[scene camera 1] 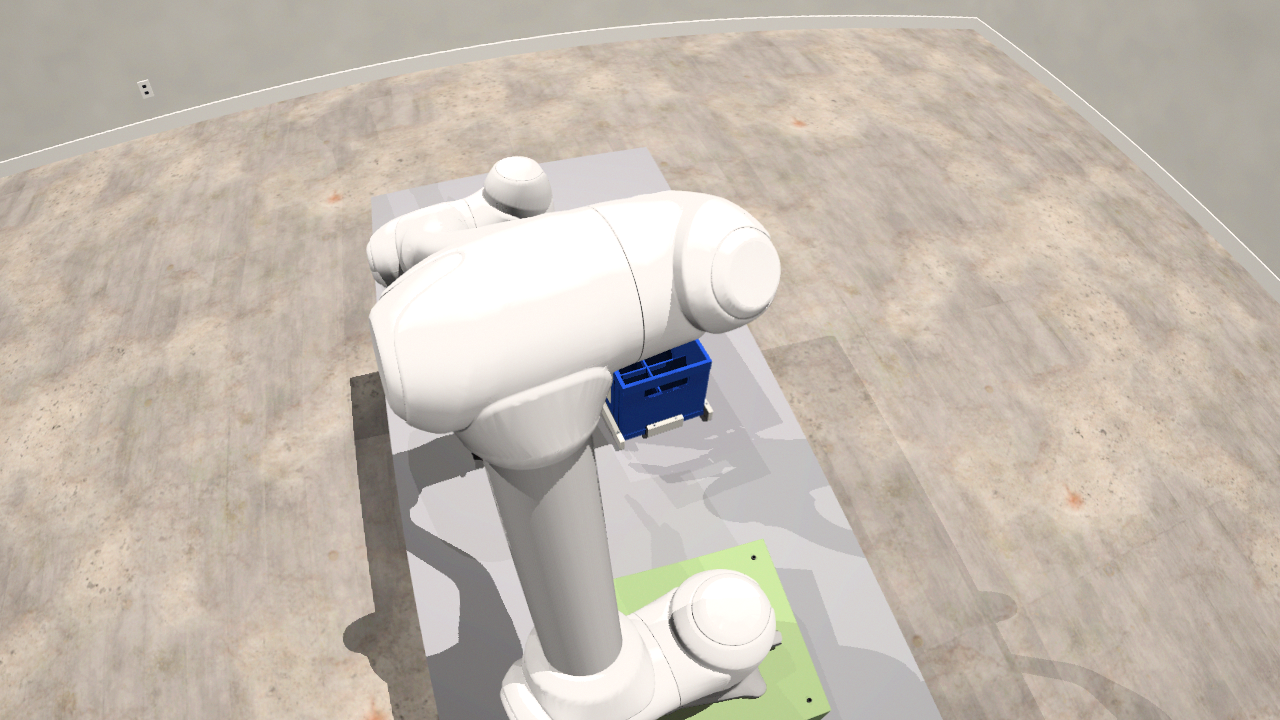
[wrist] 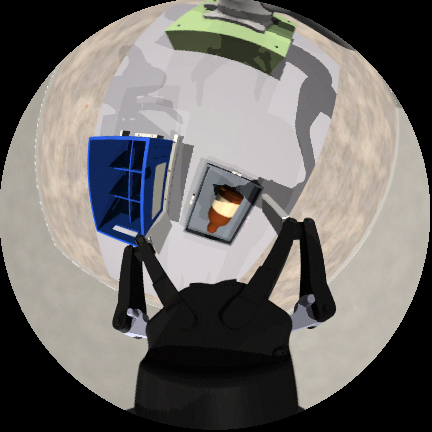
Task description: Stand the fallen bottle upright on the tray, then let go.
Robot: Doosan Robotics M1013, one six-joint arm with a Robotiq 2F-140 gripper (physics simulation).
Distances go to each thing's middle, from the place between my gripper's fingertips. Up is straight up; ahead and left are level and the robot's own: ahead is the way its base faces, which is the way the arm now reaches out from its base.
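Looking at the brown bottle (wrist: 227, 199), I find my gripper 200 mm above it. My gripper is also 80 mm short of the bottle, and 70 mm to the right of it.
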